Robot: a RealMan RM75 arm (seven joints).
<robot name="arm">
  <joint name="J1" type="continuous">
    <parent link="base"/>
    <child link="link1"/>
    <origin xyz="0 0 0.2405" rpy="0 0 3.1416"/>
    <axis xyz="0 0 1"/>
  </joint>
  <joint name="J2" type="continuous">
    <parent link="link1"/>
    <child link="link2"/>
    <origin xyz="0 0 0" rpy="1.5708 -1.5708 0"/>
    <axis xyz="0 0 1"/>
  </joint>
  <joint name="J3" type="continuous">
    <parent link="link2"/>
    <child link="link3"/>
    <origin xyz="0.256 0 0" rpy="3.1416 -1.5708 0"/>
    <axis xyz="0 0 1"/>
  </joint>
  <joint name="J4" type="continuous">
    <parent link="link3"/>
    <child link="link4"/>
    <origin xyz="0 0 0" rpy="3.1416 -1.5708 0"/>
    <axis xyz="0 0 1"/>
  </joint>
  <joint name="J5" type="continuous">
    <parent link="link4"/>
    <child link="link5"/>
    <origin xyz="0.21 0 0" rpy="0 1.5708 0"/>
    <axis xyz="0 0 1"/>
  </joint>
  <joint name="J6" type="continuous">
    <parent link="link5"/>
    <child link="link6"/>
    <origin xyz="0 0 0" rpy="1.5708 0 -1.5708"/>
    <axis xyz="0 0 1"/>
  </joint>
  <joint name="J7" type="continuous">
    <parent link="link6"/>
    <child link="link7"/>
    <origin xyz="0 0.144 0" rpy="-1.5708 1.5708 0"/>
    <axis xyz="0 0 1"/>
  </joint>
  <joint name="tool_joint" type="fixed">
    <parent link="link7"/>
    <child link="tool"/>
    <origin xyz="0 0 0" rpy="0 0 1.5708"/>
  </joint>
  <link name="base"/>
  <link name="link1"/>
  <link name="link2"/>
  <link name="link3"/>
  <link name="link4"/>
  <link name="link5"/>
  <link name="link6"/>
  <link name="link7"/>
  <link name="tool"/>
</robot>
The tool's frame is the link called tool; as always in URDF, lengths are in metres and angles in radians. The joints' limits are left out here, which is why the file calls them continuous.
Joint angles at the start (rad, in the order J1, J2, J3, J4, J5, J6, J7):
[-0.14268 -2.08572 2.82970 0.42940 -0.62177 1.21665 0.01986]
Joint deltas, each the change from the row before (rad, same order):
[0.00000 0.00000 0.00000 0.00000 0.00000 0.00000 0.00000]
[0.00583 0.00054 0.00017 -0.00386 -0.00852 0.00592 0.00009]
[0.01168 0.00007 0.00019 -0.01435 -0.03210 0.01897 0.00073]
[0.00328 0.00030 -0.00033 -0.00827 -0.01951 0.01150 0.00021]
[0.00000 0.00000 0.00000 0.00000 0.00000 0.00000 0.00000]
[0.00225 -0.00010 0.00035 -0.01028 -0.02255 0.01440 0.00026]
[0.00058 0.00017 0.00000 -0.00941 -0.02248 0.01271 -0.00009]
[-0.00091 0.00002 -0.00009 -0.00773 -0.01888 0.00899 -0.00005]
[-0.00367 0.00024 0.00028 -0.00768 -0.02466 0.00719 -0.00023]
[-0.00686 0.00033 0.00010 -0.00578 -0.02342 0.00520 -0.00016]
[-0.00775 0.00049 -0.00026 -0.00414 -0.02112 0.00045 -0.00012]
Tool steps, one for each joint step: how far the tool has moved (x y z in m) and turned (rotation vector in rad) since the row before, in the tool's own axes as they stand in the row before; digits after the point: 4 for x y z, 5 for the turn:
[0.0000 0.0000 0.0000 0.00000 0.00000 0.00000]
[-0.0008 -0.0013 -0.0024 0.01243 -0.00097 -0.00347]
[-0.0016 -0.0053 -0.0057 0.04054 0.00019 -0.00791]
[-0.0003 -0.0038 -0.0024 0.02269 0.00263 -0.00254]
[0.0000 0.0000 0.0000 0.00000 0.00000 0.00000]
[0.0000 -0.0044 -0.0023 0.02470 0.00465 -0.00157]
[0.0002 -0.0047 -0.0017 0.02381 0.00468 -0.00090]
[0.0002 -0.0040 -0.0009 0.01914 0.00341 0.00004]
[0.0003 -0.0050 -0.0001 0.02256 0.00316 -0.00008]
[0.0009 -0.0048 0.0012 0.01915 0.00472 0.00072]
[0.0006 -0.0044 0.0018 0.01636 0.00189 0.00081]

